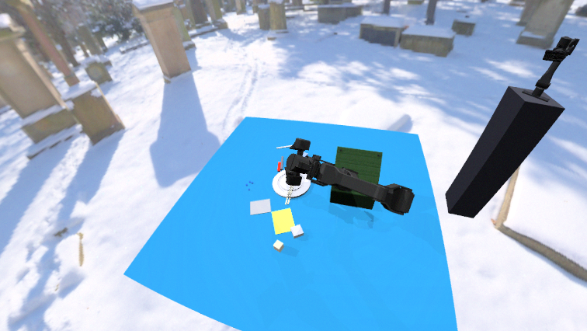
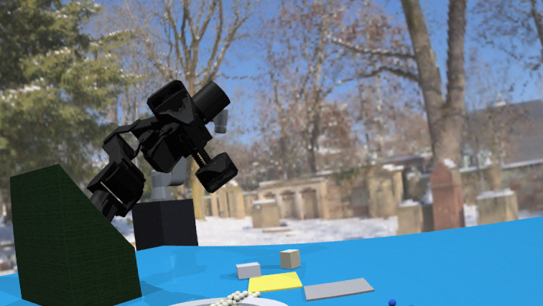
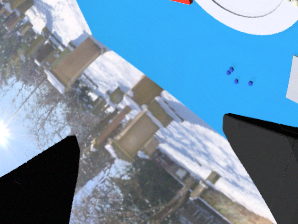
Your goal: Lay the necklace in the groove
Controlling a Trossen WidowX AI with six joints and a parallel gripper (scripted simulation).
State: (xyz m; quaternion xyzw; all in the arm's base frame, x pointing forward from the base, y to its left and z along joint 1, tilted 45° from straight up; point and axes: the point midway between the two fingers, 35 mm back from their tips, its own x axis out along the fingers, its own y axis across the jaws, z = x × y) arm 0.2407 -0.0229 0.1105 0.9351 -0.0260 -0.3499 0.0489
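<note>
The round white bead board lies 220 mm below my gripper tip, 60 mm to the right of it and 20 mm ahead of it. Also, from my gripper tip: yellow tile (230 mm below, 170 mm to the left, 20 mm behind); red object (230 mm below, 170 mm to the right, 130 mm ahead); grey tile (230 mm below, 130 mm to the left, 110 mm ahead).
</note>
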